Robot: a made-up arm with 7 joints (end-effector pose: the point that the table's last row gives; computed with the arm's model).
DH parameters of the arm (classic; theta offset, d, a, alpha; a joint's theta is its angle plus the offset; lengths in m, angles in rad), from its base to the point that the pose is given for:
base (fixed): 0 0.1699 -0.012 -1.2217
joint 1: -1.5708 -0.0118 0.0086 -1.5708
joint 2: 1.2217 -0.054 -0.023 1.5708
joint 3: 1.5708 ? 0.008 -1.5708
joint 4: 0 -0.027 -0.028 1.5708
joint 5: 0 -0.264 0.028 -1.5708
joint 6: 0 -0.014 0.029 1.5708
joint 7: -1.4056 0 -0.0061 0
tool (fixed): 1.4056 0.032 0 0
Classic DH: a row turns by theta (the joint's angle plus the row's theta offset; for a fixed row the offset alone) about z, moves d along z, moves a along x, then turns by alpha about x.
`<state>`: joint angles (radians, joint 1 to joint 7).
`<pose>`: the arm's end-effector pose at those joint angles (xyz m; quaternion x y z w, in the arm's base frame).
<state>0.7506 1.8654 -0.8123 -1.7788 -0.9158 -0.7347 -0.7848</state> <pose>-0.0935 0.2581 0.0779 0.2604 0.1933 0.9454 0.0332</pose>
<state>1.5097 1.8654 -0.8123 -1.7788 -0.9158 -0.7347 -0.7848</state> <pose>-0.1914 0.2225 0.1757 -0.5465 -0.2241 -0.7916 0.1563</pose>
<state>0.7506 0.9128 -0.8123 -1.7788 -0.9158 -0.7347 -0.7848</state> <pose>-0.1623 0.0483 -0.0770 -0.0624 -0.5617 -0.8130 0.1403</pose>
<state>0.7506 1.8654 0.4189 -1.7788 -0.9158 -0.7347 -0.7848</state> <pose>0.1557 0.2369 0.1748 -0.2724 0.0735 0.9133 0.2938</pose>
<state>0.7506 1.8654 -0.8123 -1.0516 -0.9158 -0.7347 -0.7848</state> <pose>-0.0994 0.3916 0.1580 -0.2648 0.1531 -0.9495 0.0704</pose>
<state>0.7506 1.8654 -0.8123 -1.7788 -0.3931 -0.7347 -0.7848</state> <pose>-0.0833 0.2451 0.0768 -0.1770 -0.2567 -0.9278 0.2048</pose>
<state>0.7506 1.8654 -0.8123 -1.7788 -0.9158 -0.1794 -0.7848</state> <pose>-0.1116 0.2440 0.0679 0.0607 0.0092 0.9971 0.0449</pose>
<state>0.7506 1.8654 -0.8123 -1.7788 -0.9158 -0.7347 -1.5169</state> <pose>-0.0972 0.2596 0.0796 0.1740 0.2737 0.8709 0.3694</pose>
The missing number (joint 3, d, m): -0.262
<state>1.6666 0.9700 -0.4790 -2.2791 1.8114 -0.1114 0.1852</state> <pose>-0.1559 0.0693 0.0628 -0.2042 -0.0034 0.6894 0.6950</pose>
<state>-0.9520 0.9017 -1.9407 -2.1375 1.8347 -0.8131 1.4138</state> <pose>0.0862 0.0101 -0.0743 -0.6494 0.0860 0.4440 0.6113</pose>
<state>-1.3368 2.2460 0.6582 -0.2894 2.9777 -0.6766 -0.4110</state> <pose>-0.2003 0.4145 0.3319 0.4341 0.5694 -0.4395 0.5424</pose>
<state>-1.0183 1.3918 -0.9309 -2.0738 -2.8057 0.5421 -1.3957</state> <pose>0.2873 0.0982 0.1106 -0.6134 -0.4340 -0.3234 0.5752</pose>
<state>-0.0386 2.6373 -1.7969 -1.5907 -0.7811 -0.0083 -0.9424</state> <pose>-0.1954 0.2778 0.2918 0.1174 -0.4858 0.8662 0.0028</pose>
